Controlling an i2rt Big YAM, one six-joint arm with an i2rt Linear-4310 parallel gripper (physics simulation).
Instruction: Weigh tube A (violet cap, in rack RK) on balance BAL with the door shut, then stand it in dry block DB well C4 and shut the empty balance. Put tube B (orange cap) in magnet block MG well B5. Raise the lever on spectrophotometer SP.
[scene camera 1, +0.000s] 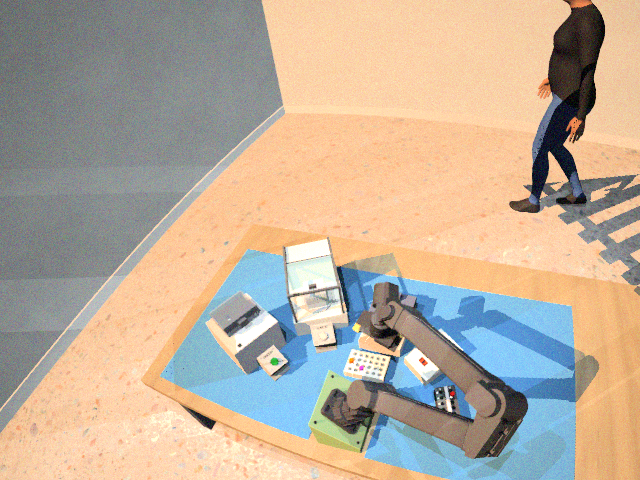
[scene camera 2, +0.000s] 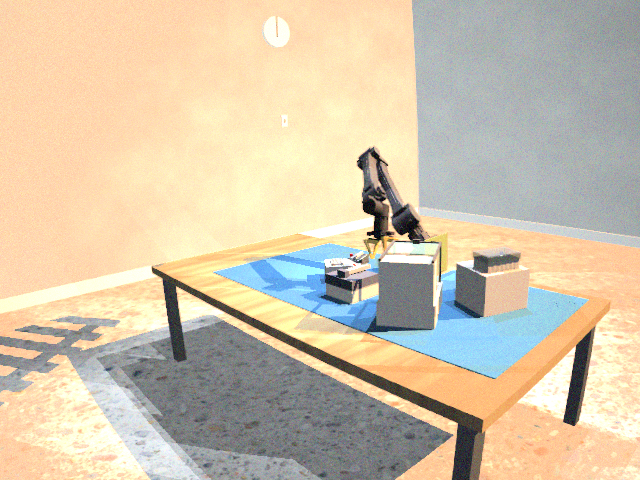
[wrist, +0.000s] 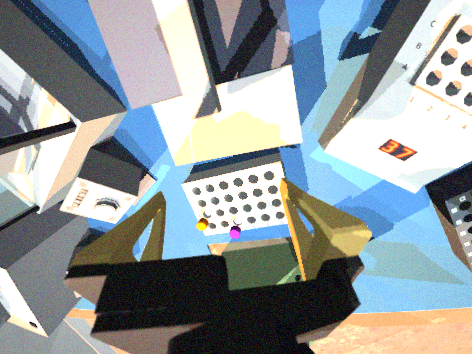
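The white rack RK (scene camera 1: 381, 373) (wrist: 243, 195) holds tube A, violet cap (scene camera 1: 361, 367) (wrist: 235, 232), and tube B, orange cap (scene camera 1: 351, 360) (wrist: 202, 224), in its row nearest the arm base. My gripper (wrist: 222, 190) (scene camera 2: 378, 251) is open and empty, pointing down above the spectrophotometer and rack area; its fingertips are mostly hidden in scene camera 1. Balance BAL (scene camera 1: 316, 310) (scene camera 2: 406, 294) has glass panes; its door state is unclear. Spectrophotometer SP (scene camera 1: 374, 343) (wrist: 240, 135) lies partly under the wrist; its lever position is unclear. Dry block DB (scene camera 1: 416, 365) (wrist: 370, 145) shows 37. Magnet block MG (scene camera 1: 445, 398) stands beside it.
A grey-white device (scene camera 1: 253, 335) (scene camera 2: 488, 291) with a green-button panel (scene camera 1: 272, 361) stands beyond the balance. The balance's knob panel (scene camera 1: 324, 336) (wrist: 97, 199) projects toward the rack. The green base block (scene camera 1: 330, 434) carries the arm. A person (scene camera 1: 573, 62) stands beyond the table.
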